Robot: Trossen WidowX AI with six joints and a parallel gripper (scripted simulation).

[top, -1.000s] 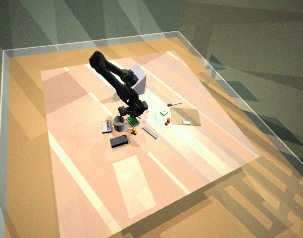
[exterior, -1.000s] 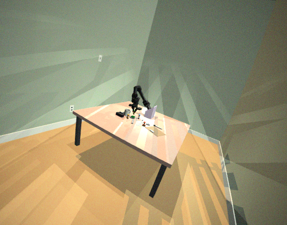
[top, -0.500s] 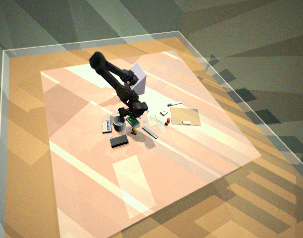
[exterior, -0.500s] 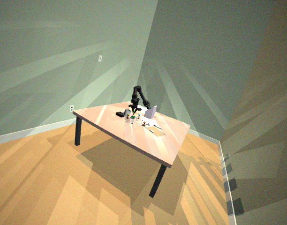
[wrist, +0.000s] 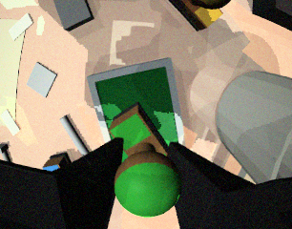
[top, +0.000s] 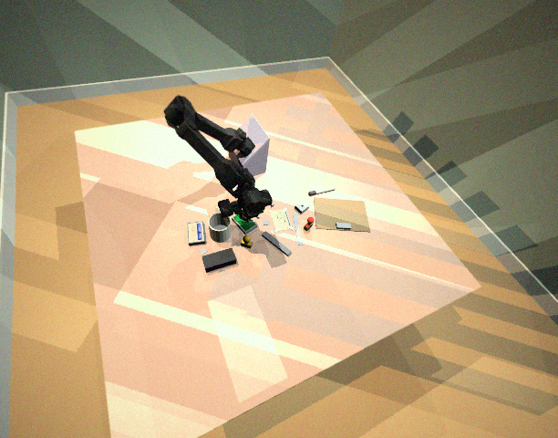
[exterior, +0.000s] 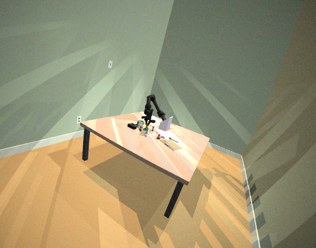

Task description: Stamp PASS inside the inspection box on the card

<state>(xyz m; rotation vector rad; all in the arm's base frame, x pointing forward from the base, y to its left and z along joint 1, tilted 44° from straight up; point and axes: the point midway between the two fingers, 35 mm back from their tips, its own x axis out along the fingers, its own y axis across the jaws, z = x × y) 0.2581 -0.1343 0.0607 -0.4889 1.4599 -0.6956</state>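
Now: gripper tip 5 cm above the green ink pad and 1 cm past it. From my gripper tip the other things lie so: green stamp (right at my gripper tip); then grey cup (10 cm to the right, 2 cm below, 2 cm behind); then yellow stamp (9 cm ahead, 4 cm to the right, 4 cm below).
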